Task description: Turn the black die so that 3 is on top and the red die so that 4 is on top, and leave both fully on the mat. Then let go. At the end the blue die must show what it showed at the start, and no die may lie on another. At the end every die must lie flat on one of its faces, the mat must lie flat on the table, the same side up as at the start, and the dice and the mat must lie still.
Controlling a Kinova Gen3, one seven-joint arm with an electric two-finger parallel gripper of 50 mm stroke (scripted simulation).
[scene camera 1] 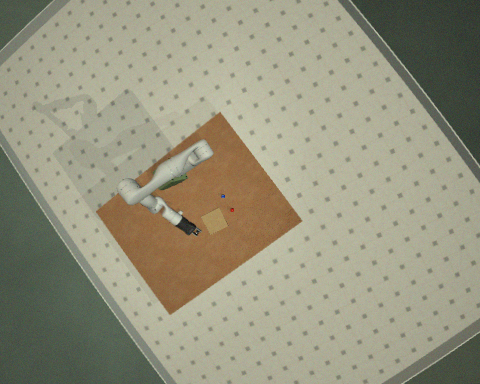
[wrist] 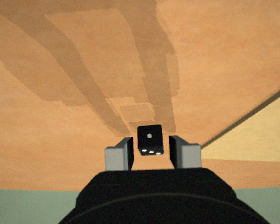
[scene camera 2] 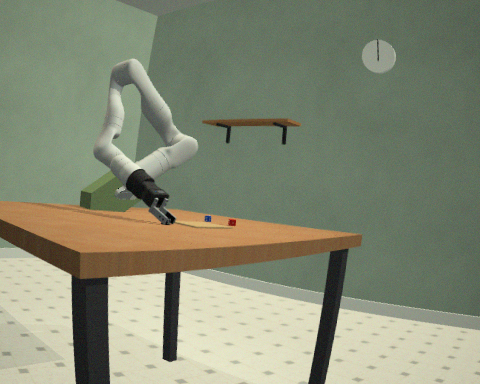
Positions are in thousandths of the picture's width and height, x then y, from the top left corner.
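There is my gripper (scene camera 2: 355, 577), and the wrist view has it too (wrist: 541, 663). I can also see a black die (wrist: 538, 614).
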